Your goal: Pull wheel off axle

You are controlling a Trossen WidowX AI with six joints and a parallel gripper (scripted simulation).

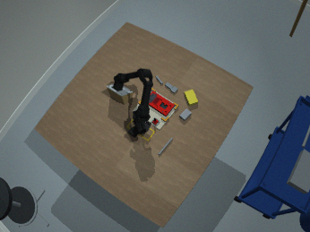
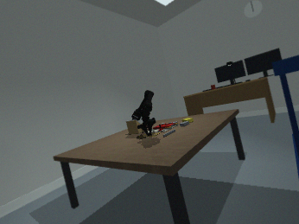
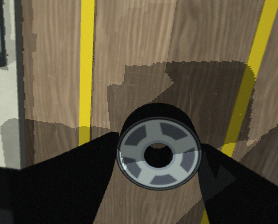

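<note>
My gripper tip is now right at the dark wheel. The rest, counted from my gripper tip: grey rod (220 mm ahead); grey block (270 mm to the left, 190 mm ahead); yellow block (410 mm to the left, 150 mm ahead, 10 mm above).
</note>
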